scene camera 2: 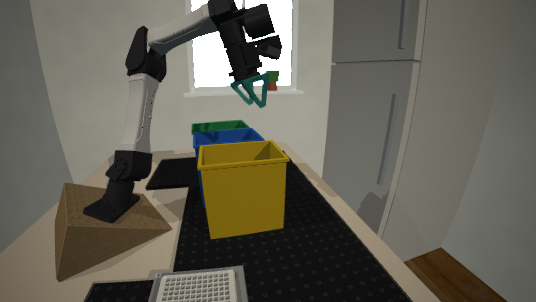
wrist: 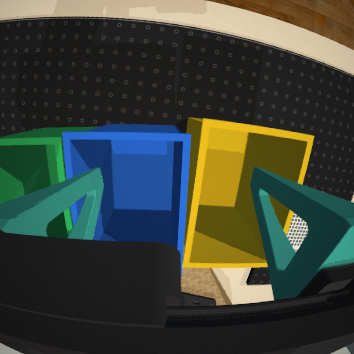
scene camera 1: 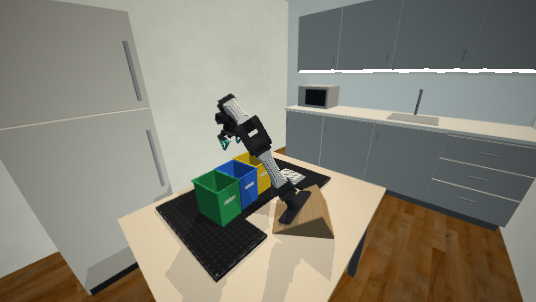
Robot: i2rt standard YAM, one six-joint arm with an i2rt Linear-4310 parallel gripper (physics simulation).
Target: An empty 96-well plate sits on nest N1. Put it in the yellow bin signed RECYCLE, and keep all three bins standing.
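Observation:
The white 96-well plate (scene camera 1: 291, 176) (scene camera 2: 197, 288) lies flat on its grey nest (scene camera 2: 242, 285); part of the plate (wrist: 298, 231) shows through the right finger in the wrist view. The yellow bin (scene camera 1: 263, 186) (scene camera 2: 245, 200) (wrist: 220, 175) stands upright; no plate shows in the visible part of its inside. The blue bin (scene camera 1: 249, 196) (scene camera 2: 227, 137) (wrist: 142, 180) and the green bin (scene camera 1: 212, 204) (scene camera 2: 220, 125) (wrist: 25, 167) stand upright in a row with it. My gripper (scene camera 1: 231, 145) (scene camera 2: 256, 104) (wrist: 176, 175) is open and empty, high above the bins, tilted.
The black perforated mat (scene camera 1: 200, 245) (scene camera 2: 320, 250) (wrist: 140, 75) lies under the bins. The arm's base stands on a brown wedge block (scene camera 1: 320, 215) (scene camera 2: 100, 250) beside the bins. A refrigerator (scene camera 1: 75, 175) (scene camera 2: 370, 125) stands beyond the table edge.

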